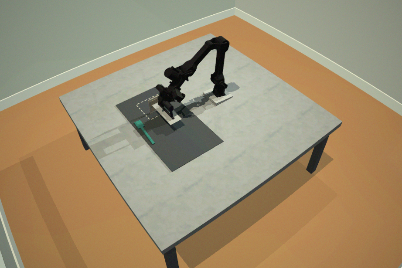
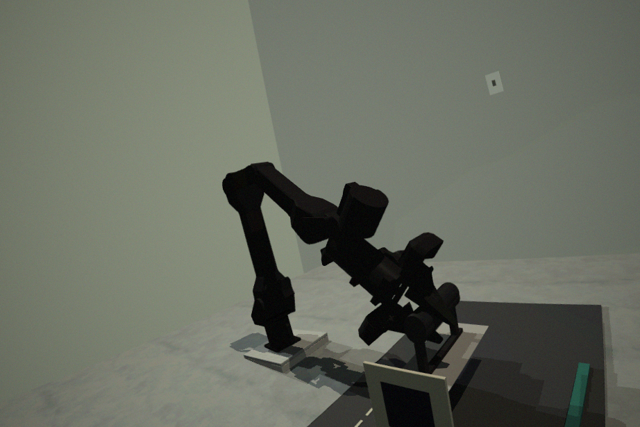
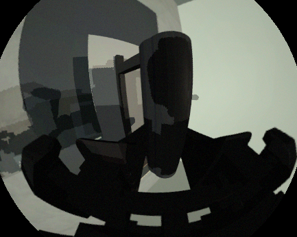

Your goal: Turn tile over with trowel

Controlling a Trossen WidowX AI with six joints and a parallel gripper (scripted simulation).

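My gripper tip is now 1 cm past the cream tile, 9 cm to the left of it and 6 cm above it. Also, from my gripper tip: teal trowel 13 cm ahead, 3 cm to the left, 11 cm below; dark mat 1 cm behind, 3 cm to the left, 13 cm below.
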